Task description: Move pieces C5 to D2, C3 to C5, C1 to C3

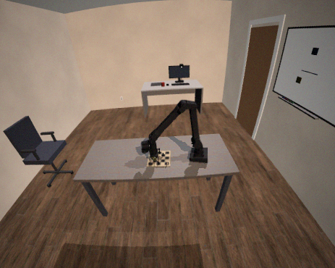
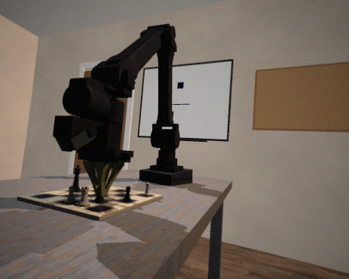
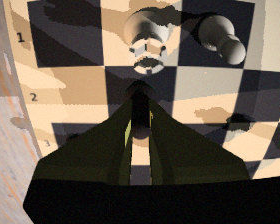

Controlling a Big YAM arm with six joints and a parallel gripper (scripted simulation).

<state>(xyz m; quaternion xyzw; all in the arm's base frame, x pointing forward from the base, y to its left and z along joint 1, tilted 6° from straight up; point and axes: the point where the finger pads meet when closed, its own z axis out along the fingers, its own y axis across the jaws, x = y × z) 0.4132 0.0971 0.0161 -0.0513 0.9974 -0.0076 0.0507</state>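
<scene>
My hand is 4 cm short of the white rook. From my hand the other things lie so: tall black piece (2 cm behind, 12 cm to the right, 1 cm above); chessboard (3 cm behind, 4 cm to the right, 2 cm below).
</scene>
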